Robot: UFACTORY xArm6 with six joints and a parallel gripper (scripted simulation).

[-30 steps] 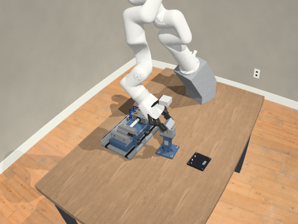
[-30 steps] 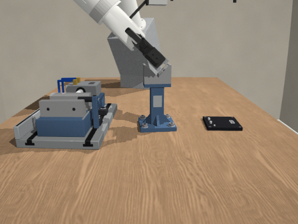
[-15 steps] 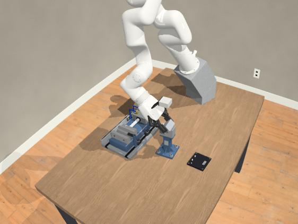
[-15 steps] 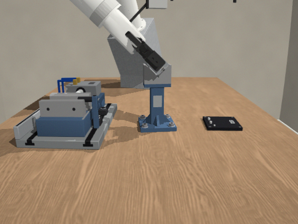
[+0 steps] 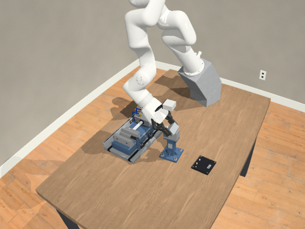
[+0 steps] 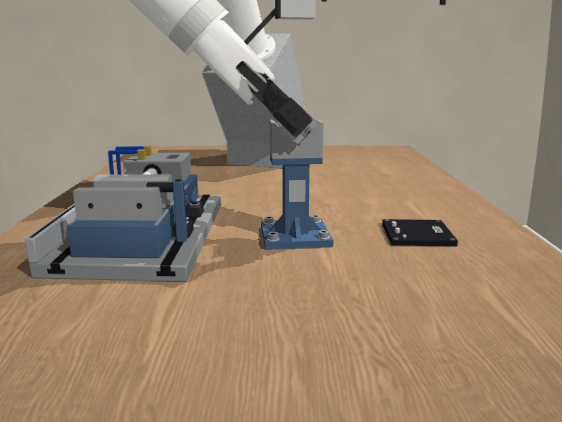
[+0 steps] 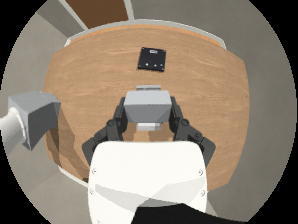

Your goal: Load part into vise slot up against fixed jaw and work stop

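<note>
Right now my hand is 10 mm to the right of the part and 10 mm above it. Also, from my hand: blue work stop post 70 mm ahead, 140 mm to the right, 110 mm below; black stop rod 70 mm ahead, 160 mm to the right, 80 mm below; cylinder rod 10 mm behind, 210 mm to the right, 90 mm below.
</note>
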